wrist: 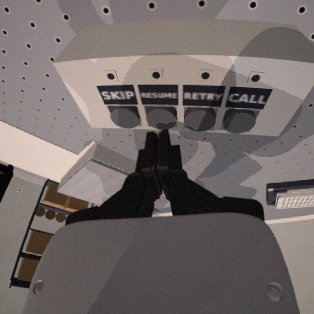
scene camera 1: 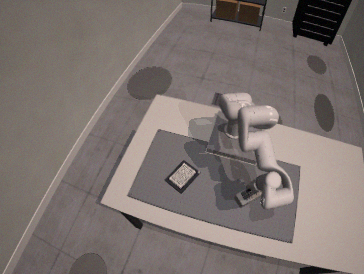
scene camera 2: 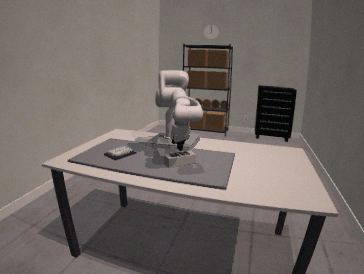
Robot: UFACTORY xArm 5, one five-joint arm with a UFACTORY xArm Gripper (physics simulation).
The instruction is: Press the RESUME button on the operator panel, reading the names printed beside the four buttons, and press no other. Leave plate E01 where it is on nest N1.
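Frame: origin at the arm's base, x right, y up, z back, level; metres.
Seen in the pictures: gripper, between the fingertips: (wrist: 160, 144) (scene camera 2: 179, 149); arm's base, origin of its link: (scene camera 1: 234, 130).
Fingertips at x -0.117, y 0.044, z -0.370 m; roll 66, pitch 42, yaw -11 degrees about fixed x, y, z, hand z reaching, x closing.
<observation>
Pixels of each thing's top centre, then the offset from my fingertips to it. Level surfaces: height alone.
- operator panel, centre of its top: (wrist: 179, 103) (scene camera 1: 252, 192) (scene camera 2: 180, 154) dx -0.007, dy -0.016, dz -0.032 m
- SKIP, centre of its top: (wrist: 124, 118) dx -0.032, dy -0.016, dz +0.009 m
- RESUME, centre of its top: (wrist: 160, 119) dx -0.008, dy -0.016, dz -0.009 m
- RETRY, centre of its top: (wrist: 199, 121) dx +0.016, dy -0.016, dz -0.027 m
- CALL, centre of its top: (wrist: 238, 123) dx +0.040, dy -0.016, dz -0.045 m
- Plate E01, centre of its top: (wrist: 307, 201) (scene camera 1: 182, 174) (scene camera 2: 119, 150) dx +0.377, dy -0.045, dz +0.024 m
- grey perforated mat, height of its surface: dy -0.071 m
- pale table, height of its surface: dy -0.084 m
The operator panel (scene camera 1: 243, 199) (scene camera 2: 181, 160) (wrist: 165, 44) is a light box on the grey mat. In the wrist view its four dark round buttons are labelled, left to right, SKIP (wrist: 125, 117), RESUME (wrist: 161, 116), RETRY (wrist: 200, 119) and CALL (wrist: 239, 120). My gripper (scene camera 2: 180, 149) (wrist: 160, 144) is shut and empty. In the wrist view its fingertips show at the lower edge of the RESUME button; whether they touch it I cannot tell. Plate E01 (scene camera 1: 183, 174) (scene camera 2: 120, 151) (wrist: 296, 200), light with rows of wells, sits on the dark nest N1 (scene camera 1: 170, 182) (wrist: 270, 195).
The grey perforated mat (scene camera 1: 150, 165) (scene camera 2: 210, 175) lies on the pale table (scene camera 1: 330, 200) (scene camera 2: 280, 175). The plate and nest are on the mat, left of the panel in both scene views. A flat raised base plate lies under the arm's foot. Shelving (scene camera 2: 230, 90) and a black cabinet (scene camera 2: 275, 112) stand at the back wall.
</observation>
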